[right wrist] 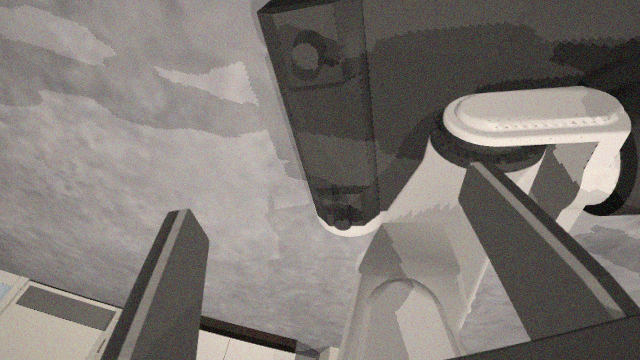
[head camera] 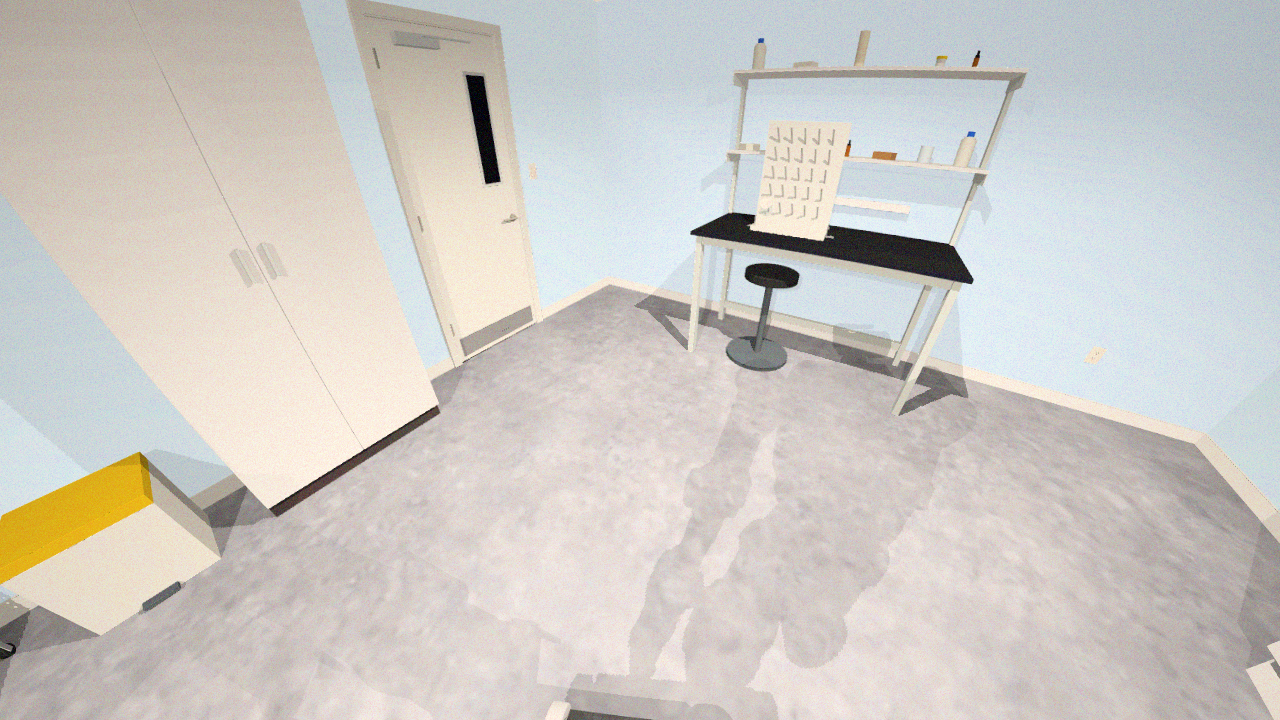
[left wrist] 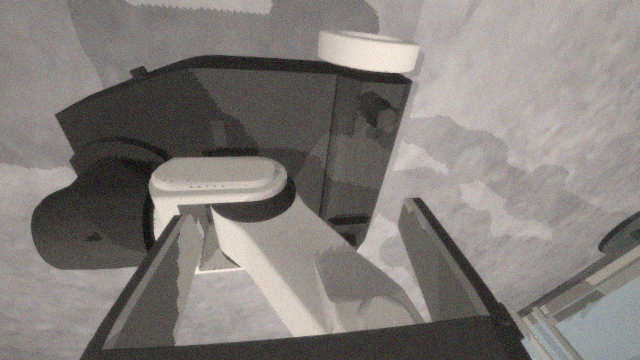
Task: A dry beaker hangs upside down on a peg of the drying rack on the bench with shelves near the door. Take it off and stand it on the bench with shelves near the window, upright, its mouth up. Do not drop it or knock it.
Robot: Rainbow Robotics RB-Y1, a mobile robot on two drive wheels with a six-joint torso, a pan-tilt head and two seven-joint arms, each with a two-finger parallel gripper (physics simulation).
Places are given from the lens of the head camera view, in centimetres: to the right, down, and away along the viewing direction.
black-topped bench with shelves (head camera: 934, 264): 156, -51, 177
door (head camera: 473, 244): -116, -81, 243
yellow-lidded bin (head camera: 97, 551): -196, 69, 103
The marked spots on the black-topped bench with shelves and the door are 282 cm apart.
